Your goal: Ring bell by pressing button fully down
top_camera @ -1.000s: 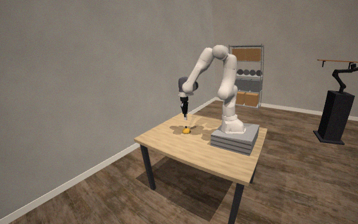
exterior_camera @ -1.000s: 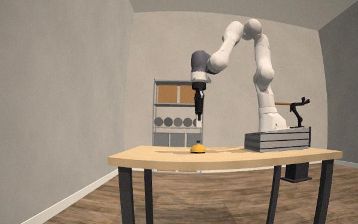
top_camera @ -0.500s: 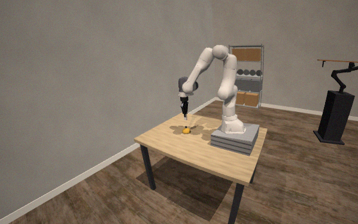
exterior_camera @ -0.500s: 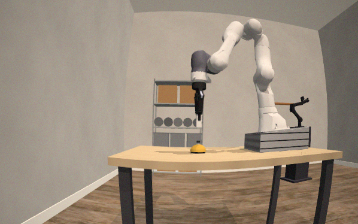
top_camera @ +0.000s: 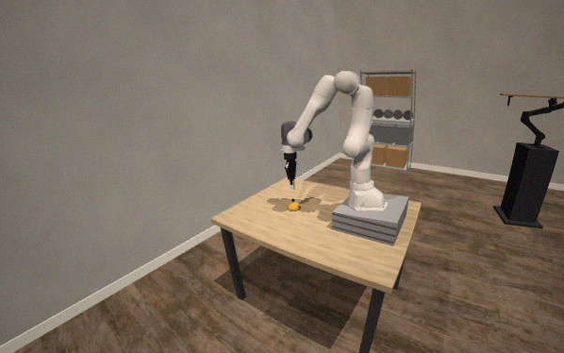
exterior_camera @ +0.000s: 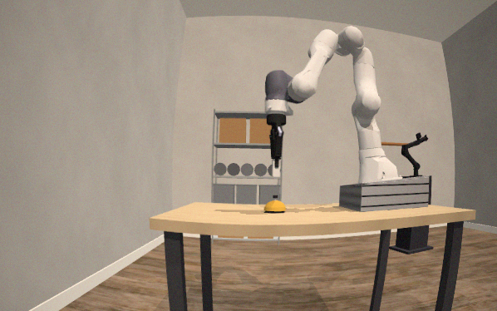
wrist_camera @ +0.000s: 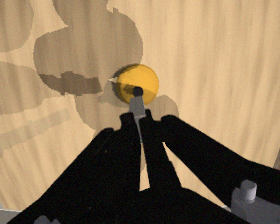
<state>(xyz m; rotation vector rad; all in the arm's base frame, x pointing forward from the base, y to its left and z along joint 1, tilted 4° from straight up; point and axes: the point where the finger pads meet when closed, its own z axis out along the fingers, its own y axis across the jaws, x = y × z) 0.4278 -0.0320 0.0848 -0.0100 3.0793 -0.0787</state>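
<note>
Now: hand 11 cm above the button. Also, from my hand: yellow dome bell 13 cm below.
</note>
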